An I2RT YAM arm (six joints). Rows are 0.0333 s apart.
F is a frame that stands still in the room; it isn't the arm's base.
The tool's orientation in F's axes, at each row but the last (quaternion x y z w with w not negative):
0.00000, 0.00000, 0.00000, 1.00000
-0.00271, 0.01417, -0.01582, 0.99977
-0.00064, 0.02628, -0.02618, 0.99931
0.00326, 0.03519, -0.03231, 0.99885
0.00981, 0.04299, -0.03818, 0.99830
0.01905, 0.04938, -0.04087, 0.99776
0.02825, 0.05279, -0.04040, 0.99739
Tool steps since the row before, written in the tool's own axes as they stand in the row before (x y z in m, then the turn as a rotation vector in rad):
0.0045, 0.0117, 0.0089, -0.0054, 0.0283, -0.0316
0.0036, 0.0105, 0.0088, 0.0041, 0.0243, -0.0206
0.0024, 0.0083, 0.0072, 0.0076, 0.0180, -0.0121
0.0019, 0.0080, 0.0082, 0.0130, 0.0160, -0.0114
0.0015, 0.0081, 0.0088, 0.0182, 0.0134, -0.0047
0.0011, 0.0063, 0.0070, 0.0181, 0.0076, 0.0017
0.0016, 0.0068, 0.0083, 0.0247, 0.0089, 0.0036
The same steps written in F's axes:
0.0045, 0.0117, 0.0089, -0.0054, 0.0283, -0.0316
0.0042, 0.0104, 0.0086, 0.0043, 0.0241, -0.0208
0.0032, 0.0082, 0.0070, 0.0079, 0.0176, -0.0125
0.0030, 0.0078, 0.0081, 0.0132, 0.0152, -0.0122
0.0029, 0.0078, 0.0088, 0.0187, 0.0121, -0.0060
0.0023, 0.0059, 0.0071, 0.0188, 0.0061, 0.0001
0.0030, 0.0061, 0.0084, 0.0256, 0.0067, 0.0014

